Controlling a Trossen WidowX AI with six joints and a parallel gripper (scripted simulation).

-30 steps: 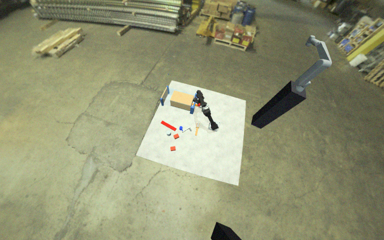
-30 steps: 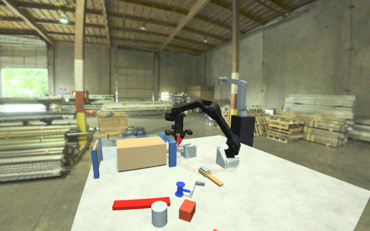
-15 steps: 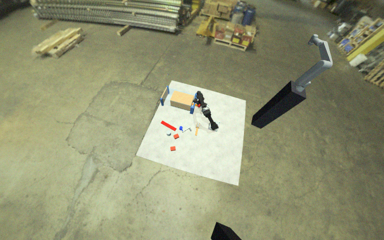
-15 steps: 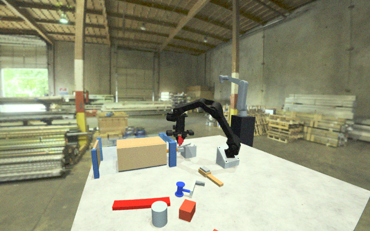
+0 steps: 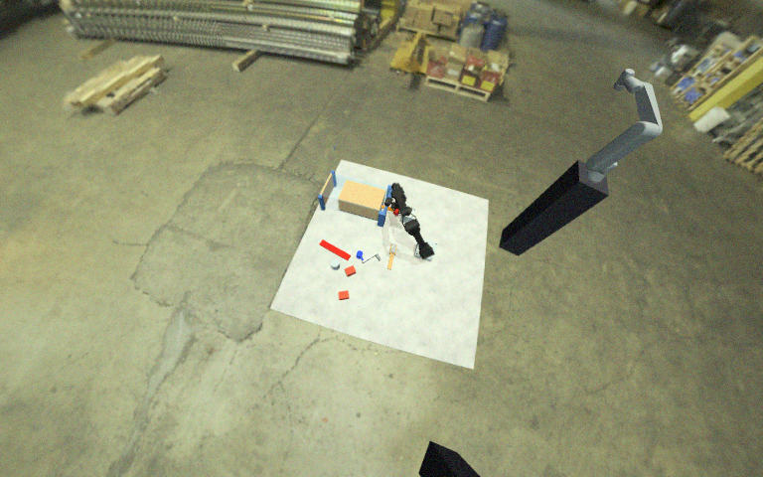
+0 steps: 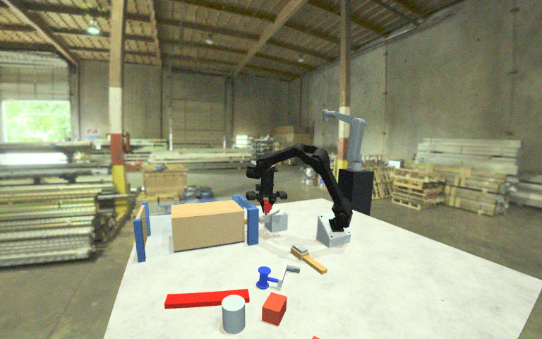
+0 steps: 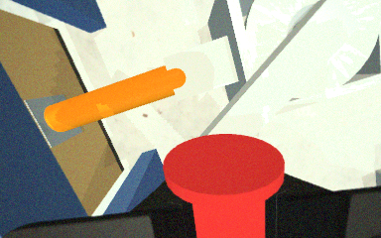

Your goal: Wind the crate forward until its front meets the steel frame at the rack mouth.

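Right now my gripper tip is 9 cm short of the blue frame and 4 cm to the left of it. From my gripper tip the other things lie so: red-knobbed winch handle 3 cm behind, 2 cm to the right, 1 cm below; red knob 1 cm to the left, 2 cm above; grey winch 9 cm behind, 8 cm to the right, 8 cm below.
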